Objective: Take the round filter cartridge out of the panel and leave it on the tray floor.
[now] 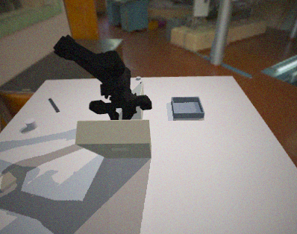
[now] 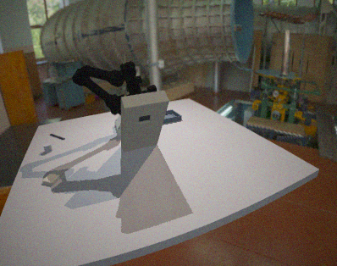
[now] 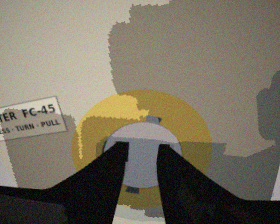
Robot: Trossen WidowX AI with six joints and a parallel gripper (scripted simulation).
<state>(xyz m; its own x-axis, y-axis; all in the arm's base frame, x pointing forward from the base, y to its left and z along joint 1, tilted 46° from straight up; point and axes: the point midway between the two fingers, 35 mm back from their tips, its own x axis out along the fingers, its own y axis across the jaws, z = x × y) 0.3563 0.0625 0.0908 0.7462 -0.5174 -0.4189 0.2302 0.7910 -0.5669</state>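
The round filter cartridge is 10 mm ahead of my gripper tip and 10 mm below it. From my gripper tip the other things lie so: service panel (40 mm behind, 80 mm below); then pale flat block (30 mm behind, 440 mm to the right, 230 mm below); then tray (420 mm behind, 310 mm to the left, 220 mm below).
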